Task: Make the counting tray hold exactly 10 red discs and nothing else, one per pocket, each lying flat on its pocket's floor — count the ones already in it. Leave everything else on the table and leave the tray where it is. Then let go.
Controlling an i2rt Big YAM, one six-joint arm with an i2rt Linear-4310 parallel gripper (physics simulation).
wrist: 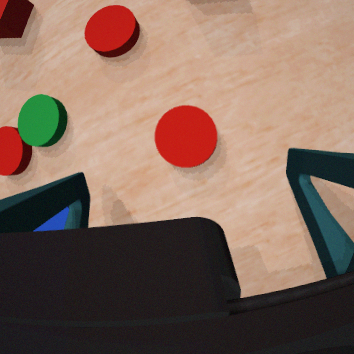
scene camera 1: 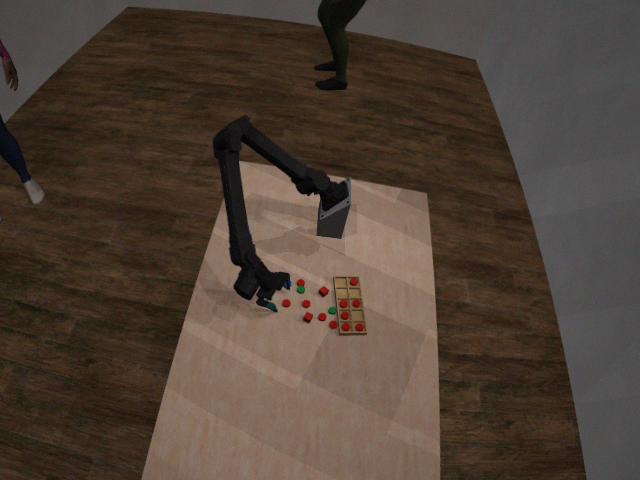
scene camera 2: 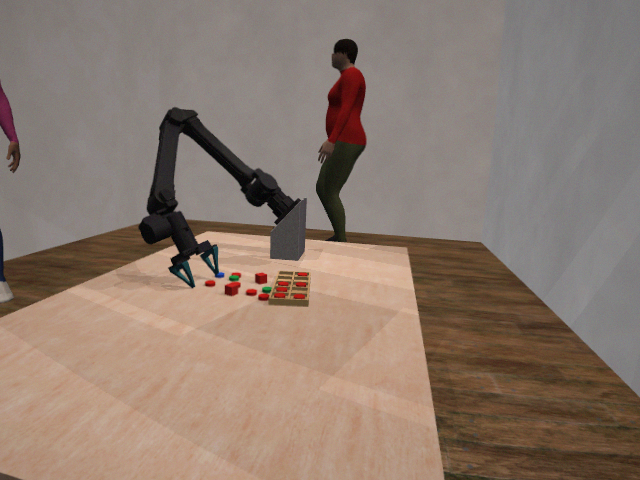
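The counting tray (scene camera 1: 353, 333) (scene camera 2: 288, 303) has two columns of pockets. In scene camera 1, its top-left pocket, both second-row pockets and the fourth-row right pocket are empty; the others each hold a red disc. My gripper (scene camera 1: 281, 297) (scene camera 2: 205, 281) (wrist: 188, 172) is open and empty, left of the tray, low over the table. A red disc (scene camera 1: 286, 303) (scene camera 2: 210, 283) (wrist: 186, 136) lies flat between and slightly beyond the fingertips in the wrist view. Other loose red discs include one (scene camera 1: 306, 303) (wrist: 110, 30) farther right and one (scene camera 1: 333, 324) (scene camera 2: 263, 297) beside the tray.
A blue disc (scene camera 1: 288, 283) (scene camera 2: 220, 274) (wrist: 54, 222) lies by one finger. A green disc (scene camera 1: 300, 289) (wrist: 40, 120) touches a red disc (scene camera 1: 300, 282) (wrist: 9, 151). Another green disc (scene camera 1: 332, 310) (scene camera 2: 267, 289) is beside the tray. Two red blocks (scene camera 1: 323, 291) (scene camera 1: 308, 317) stand among the discs.
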